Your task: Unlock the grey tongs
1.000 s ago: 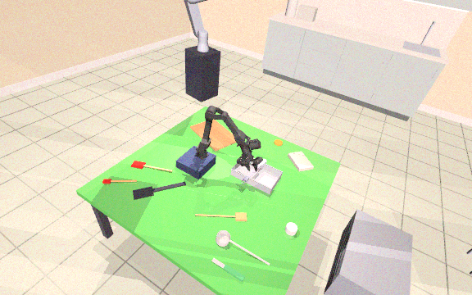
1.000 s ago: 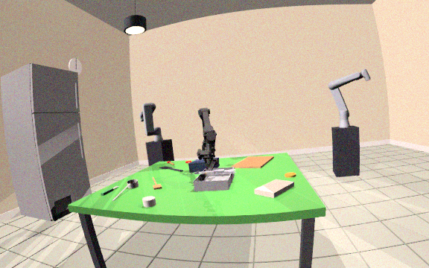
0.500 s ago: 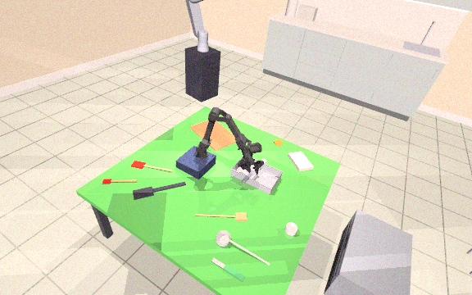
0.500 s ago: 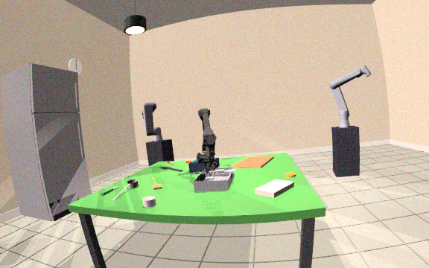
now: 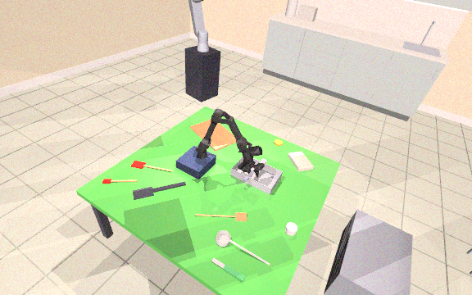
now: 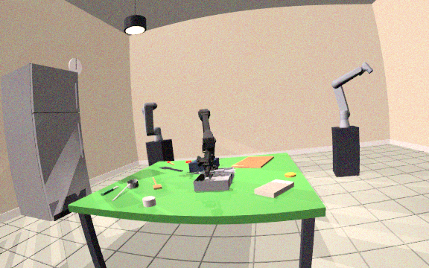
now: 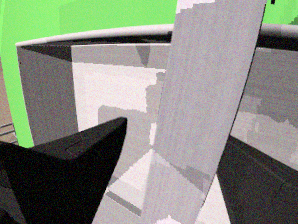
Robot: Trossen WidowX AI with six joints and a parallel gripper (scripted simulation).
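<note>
Now: the grey roasting tin 40 mm to the left of my gripper tip and 10 mm behind it. Round my gripper tip: pale block 410 mm to the left, 130 mm ahead, 20 mm below; wooden board 550 mm behind, 170 mm to the left, 30 mm below; white cup 390 mm ahead, 150 mm to the right, 20 mm below.
</note>
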